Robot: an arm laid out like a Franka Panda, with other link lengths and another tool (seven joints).
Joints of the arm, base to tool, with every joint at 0 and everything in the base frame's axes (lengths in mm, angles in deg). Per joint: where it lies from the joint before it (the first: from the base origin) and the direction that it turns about. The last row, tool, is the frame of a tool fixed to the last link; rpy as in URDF.
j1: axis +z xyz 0 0 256.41
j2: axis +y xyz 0 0 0
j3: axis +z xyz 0 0 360.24
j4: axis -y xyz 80.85 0 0
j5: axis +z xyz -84.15 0 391.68
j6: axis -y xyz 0 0 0
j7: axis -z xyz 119.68 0 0
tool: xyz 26 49 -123 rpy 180 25.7 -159.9
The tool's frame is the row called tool.
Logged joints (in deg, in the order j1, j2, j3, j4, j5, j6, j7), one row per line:
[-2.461 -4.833 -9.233 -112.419 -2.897 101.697 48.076]
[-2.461 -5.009 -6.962 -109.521 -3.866 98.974 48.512]
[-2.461 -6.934 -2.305 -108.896 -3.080 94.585 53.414]
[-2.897 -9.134 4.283 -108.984 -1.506 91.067 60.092]
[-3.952 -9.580 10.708 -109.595 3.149 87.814 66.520]
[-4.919 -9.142 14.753 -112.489 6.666 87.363 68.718]
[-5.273 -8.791 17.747 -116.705 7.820 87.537 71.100]
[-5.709 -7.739 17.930 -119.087 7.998 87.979 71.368]
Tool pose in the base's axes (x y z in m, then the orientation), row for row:
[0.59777 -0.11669 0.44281 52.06 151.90 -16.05]
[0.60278 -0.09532 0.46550 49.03 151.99 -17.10]
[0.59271 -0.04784 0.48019 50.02 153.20 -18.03]
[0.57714 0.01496 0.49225 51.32 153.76 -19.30]
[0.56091 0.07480 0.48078 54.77 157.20 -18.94]
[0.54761 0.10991 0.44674 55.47 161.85 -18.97]
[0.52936 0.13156 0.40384 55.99 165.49 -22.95]
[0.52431 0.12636 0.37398 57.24 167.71 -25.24]
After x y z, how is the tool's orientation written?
As a rotation vector, in degrees.
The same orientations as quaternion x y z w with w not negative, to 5 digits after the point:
[0.31835 0.92889 -0.09815 0.16183]
[0.30091 0.93279 -0.10495 0.16836]
[0.30472 0.93330 -0.10984 0.15502]
[0.31102 0.93185 -0.11697 0.14571]
[0.32497 0.93273 -0.11238 0.10850]
[0.32148 0.93801 -0.10994 0.06854]
[0.31758 0.93867 -0.13017 0.03310]
[0.31977 0.93690 -0.14100 0.00875]

